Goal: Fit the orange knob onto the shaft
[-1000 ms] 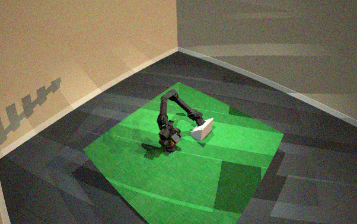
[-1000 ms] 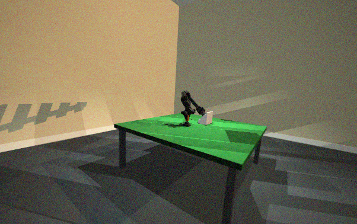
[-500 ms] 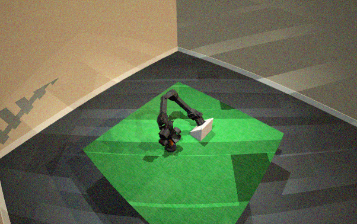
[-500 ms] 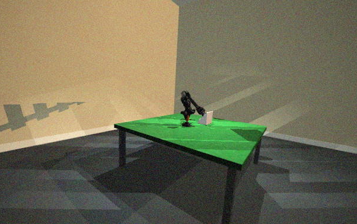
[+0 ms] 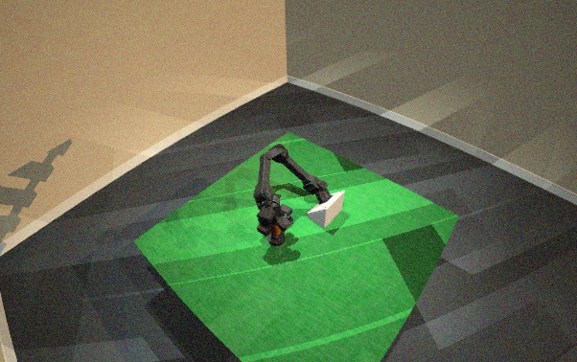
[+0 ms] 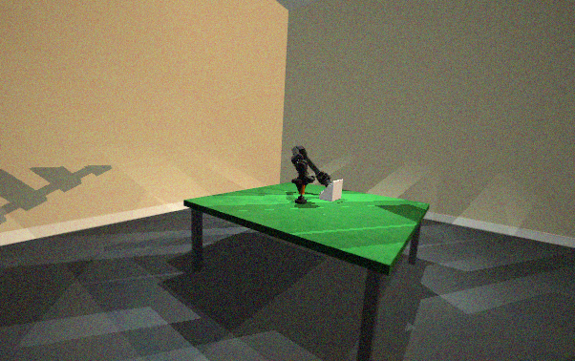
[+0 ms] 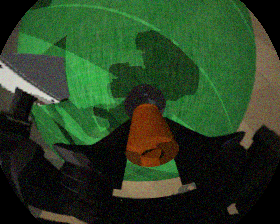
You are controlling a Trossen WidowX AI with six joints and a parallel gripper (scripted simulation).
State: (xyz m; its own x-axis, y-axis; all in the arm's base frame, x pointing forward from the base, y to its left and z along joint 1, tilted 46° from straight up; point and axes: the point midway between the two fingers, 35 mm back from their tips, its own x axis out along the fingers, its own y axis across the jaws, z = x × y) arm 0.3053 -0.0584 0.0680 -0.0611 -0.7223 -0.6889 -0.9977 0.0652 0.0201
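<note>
My gripper tip is now 20 mm below the orange knob. The rest, counted from my gripper tip: round pedestal (40 mm below).
</note>
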